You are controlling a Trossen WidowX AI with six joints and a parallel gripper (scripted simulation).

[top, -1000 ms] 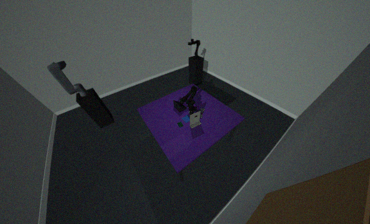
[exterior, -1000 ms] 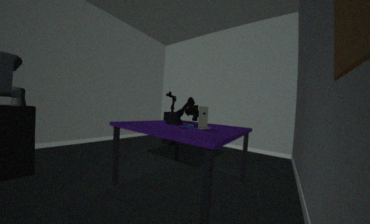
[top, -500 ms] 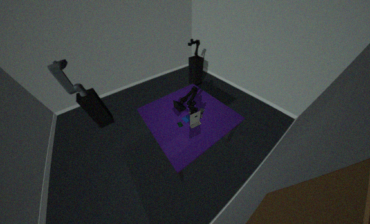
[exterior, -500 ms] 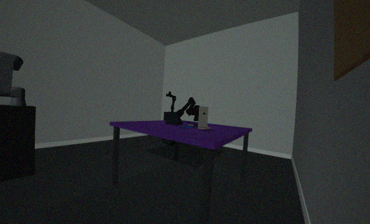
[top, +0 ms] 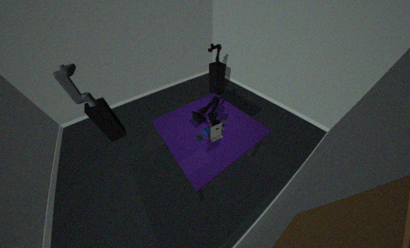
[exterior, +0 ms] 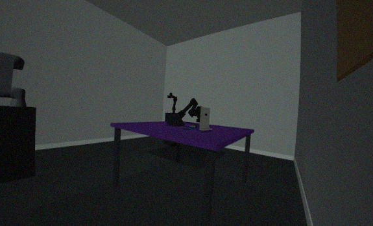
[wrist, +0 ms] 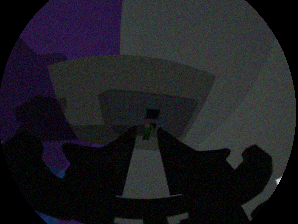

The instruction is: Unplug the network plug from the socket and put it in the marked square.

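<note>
Right now the blue marked square is 16 cm below my gripper tip, 14 cm behind it and 4 cm to the right of it. Also, from my gripper tip: pale upright panel 5 cm below, 3 cm ahead; network plug 1 cm ahead.
</note>
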